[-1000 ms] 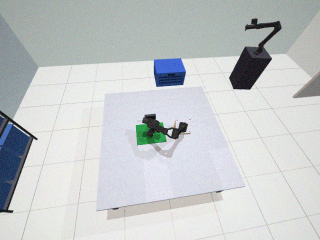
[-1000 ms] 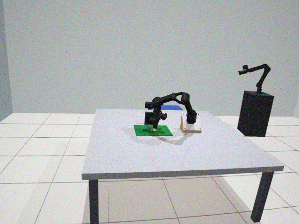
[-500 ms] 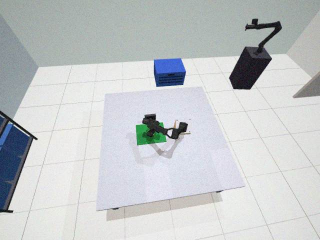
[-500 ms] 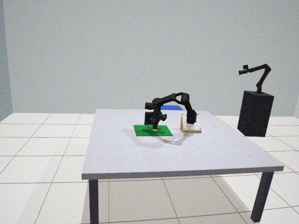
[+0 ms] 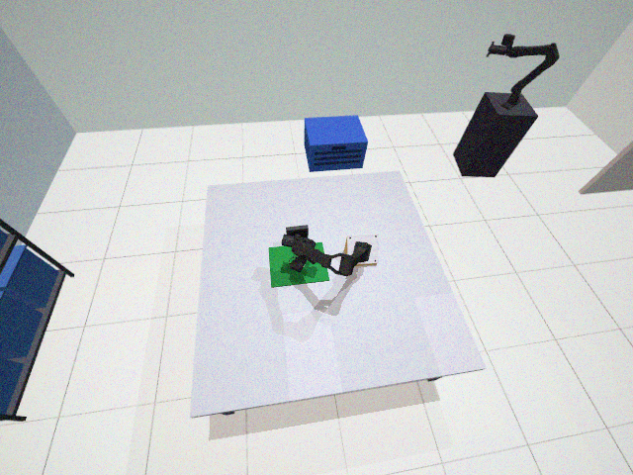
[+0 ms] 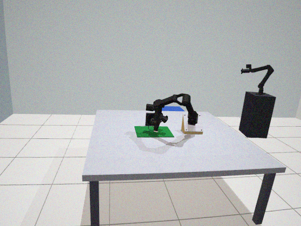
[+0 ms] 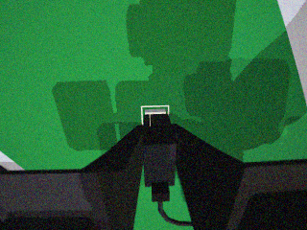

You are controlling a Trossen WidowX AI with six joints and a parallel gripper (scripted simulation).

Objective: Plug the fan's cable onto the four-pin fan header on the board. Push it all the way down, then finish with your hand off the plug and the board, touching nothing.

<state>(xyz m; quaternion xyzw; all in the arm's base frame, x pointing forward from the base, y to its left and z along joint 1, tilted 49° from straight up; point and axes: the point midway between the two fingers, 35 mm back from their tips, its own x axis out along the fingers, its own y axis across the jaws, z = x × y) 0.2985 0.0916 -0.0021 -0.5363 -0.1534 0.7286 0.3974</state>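
My gripper tip is 10 mm short of the dark fan plug and 10 mm below it. Round my gripper tip: green board: 30 mm ahead, 10 mm to the right, 40 mm below; black fan: 40 mm ahead, 160 mm to the right, 30 mm above; white four-pin header: 10 mm ahead, 20 mm below.
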